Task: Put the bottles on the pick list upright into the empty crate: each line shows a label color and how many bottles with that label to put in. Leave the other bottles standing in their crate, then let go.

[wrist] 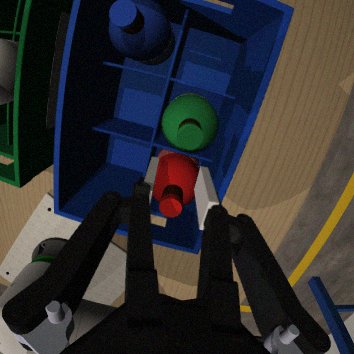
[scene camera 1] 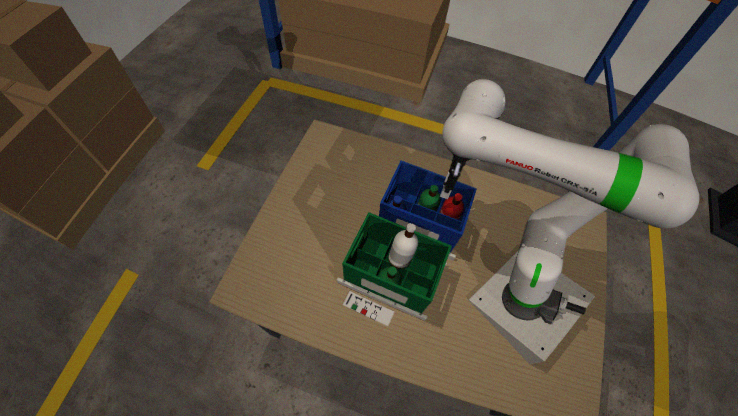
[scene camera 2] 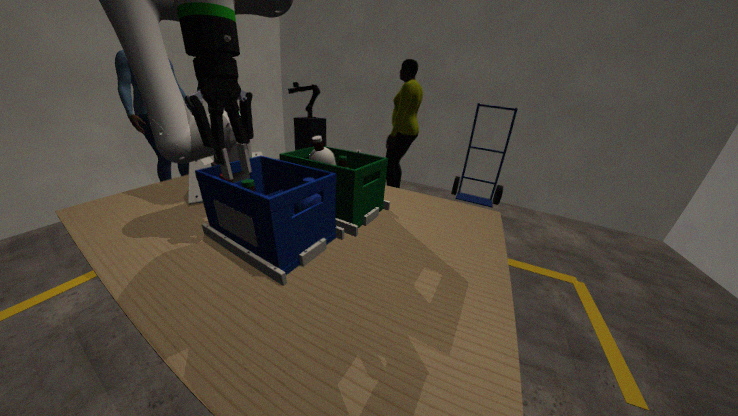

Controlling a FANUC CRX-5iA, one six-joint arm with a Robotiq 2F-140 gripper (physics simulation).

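Frame: origin at the arm's base, x ahead, y left, z up, level; millimetres.
Where they show: gripper, between the fingertips: (wrist: 176,173) (scene camera 1: 445,191) (scene camera 2: 237,174); arm's base, origin of its link: (scene camera 1: 524,299) (scene camera 2: 236,174).
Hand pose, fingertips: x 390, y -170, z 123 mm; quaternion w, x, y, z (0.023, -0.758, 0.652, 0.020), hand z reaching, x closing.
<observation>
Things, the pixels of their top centre, and the offset from my fingertips. Level surfaces: height alone.
- blue crate, centre of its top: (wrist: 146,123) (scene camera 2: 263,171) (scene camera 1: 430,195) 39 mm ahead, 44 mm left, 6 mm up
- red bottle, centre of its top: (wrist: 170,207) (scene camera 1: 458,196) 46 mm back, 8 mm right, 7 mm down
- green bottle, centre of its top: (wrist: 189,136) (scene camera 2: 247,181) (scene camera 1: 434,188) 39 mm ahead, 2 mm left, 7 mm down
- blue bottle, centre of its top: (wrist: 122,11) (scene camera 2: 308,179) (scene camera 1: 397,198) 127 mm ahead, 100 mm left, 7 mm down
- green crate, centre of its top: (scene camera 1: 398,254) (scene camera 2: 334,155) 41 mm ahead, 278 mm left, 6 mm up
- upright white bottle, centre of its top: (scene camera 1: 408,232) (scene camera 2: 322,135) 39 mm ahead, 231 mm left, 69 mm up
- green-capped bottle, centre of its top: (scene camera 1: 392,270) (scene camera 2: 342,156) 35 mm ahead, 327 mm left, 7 mm down
- pick list, centre of its top: (scene camera 1: 368,308) 57 mm ahead, 420 mm left, 168 mm down
- wooden table, height of its surface: 170 mm down
The blue crate (scene camera 1: 449,235) (scene camera 2: 304,227) (wrist: 270,30) holds a red bottle (scene camera 1: 452,207) (wrist: 175,175) in an end compartment, a green bottle (scene camera 1: 428,198) (scene camera 2: 248,183) (wrist: 190,117) beside it and a blue bottle (scene camera 1: 397,201) (wrist: 142,37) towards the other end. My gripper (scene camera 1: 446,193) (scene camera 2: 237,172) (wrist: 176,173) is open, pointing down at the crate's top, its fingertips on either side of the red bottle in the wrist view. The green crate (scene camera 1: 387,289) (scene camera 2: 369,193) holds an upright white bottle (scene camera 1: 403,250) (scene camera 2: 323,156) and a green-capped bottle (scene camera 1: 392,273).
The pick list (scene camera 1: 379,316) lies by the green crate, showing green 1, red 1, white 1. Pale rails (scene camera 1: 413,309) (scene camera 2: 248,258) edge the crates. The crates stand side by side on the wooden table (scene camera 1: 289,248). Boxes, blue posts and people stand beyond it.
</observation>
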